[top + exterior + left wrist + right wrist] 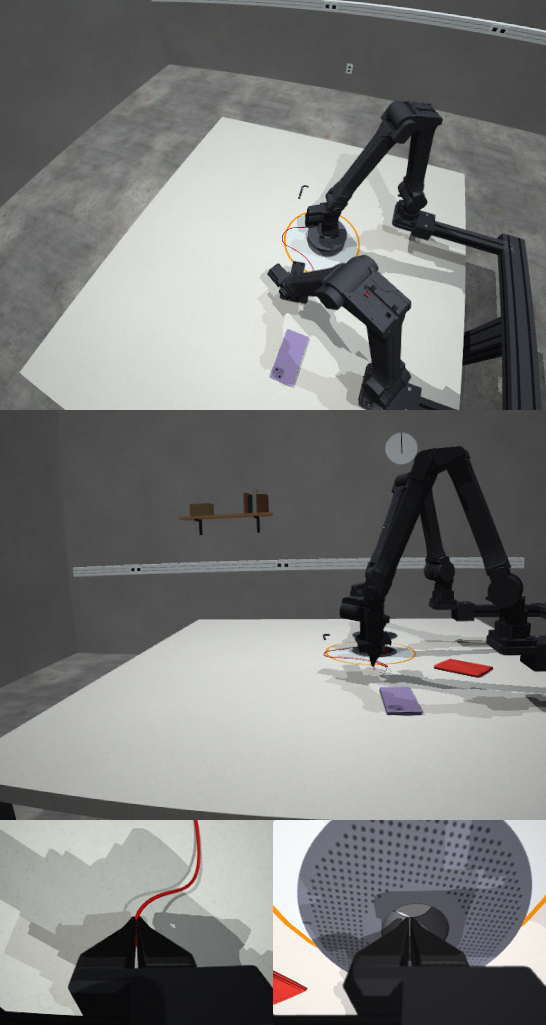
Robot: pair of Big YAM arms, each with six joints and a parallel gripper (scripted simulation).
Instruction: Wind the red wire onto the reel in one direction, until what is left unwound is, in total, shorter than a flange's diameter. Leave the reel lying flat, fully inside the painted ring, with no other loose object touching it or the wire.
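Now: right hand 20 mm short of the orange painted ring, 10 mm to the right of it and 50 mm above it. Also, from my right hand: dark grey reel 20 mm below; then small black hex key 200 mm ahead, 250 mm to the right, 50 mm below.
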